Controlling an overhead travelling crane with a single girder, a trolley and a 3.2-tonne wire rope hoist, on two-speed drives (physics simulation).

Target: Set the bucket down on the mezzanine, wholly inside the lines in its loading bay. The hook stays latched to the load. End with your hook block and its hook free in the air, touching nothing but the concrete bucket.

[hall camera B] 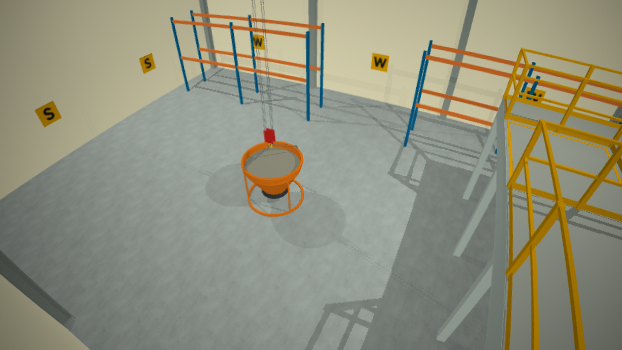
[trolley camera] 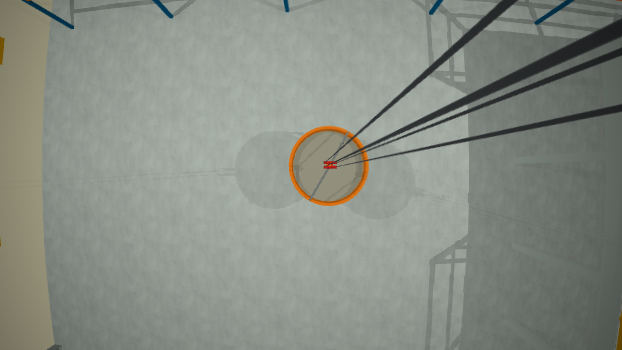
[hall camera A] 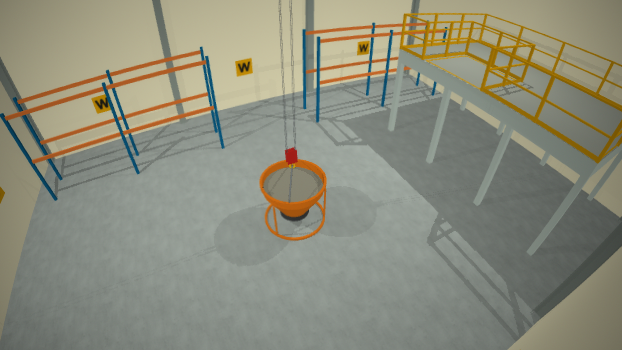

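Observation:
The orange concrete bucket point(hall camera A: 294, 197) point(hall camera B: 273, 172) point(trolley camera: 329, 192) is upright, with grey fill inside its rim and a round ring foot below. My red hook block point(hall camera A: 291, 156) point(hall camera B: 269, 136) point(trolley camera: 330, 165) is over the bucket's middle, and its small yellow hook point(hall camera A: 292, 165) point(hall camera B: 271, 146) is latched to the bucket's bail. Any gap under the ring foot is hard to tell. The mezzanine point(hall camera A: 450, 81) point(hall camera B: 600, 290) stands on pale legs at the right, apart from the bucket. Thin yellow lines of its loading bay show partly behind the railings in both hall views.
Yellow railings point(hall camera A: 562, 46) point(hall camera B: 546, 150) edge the mezzanine deck. Blue and orange racks point(hall camera A: 112, 122) point(hall camera A: 318, 80) point(hall camera B: 308, 75) point(hall camera B: 410, 115) stand along the wall marked W. Two round shadows lie on the floor point(hall camera A: 240, 310) point(hall camera B: 150, 260) point(trolley camera: 200, 280) on either side of the bucket.

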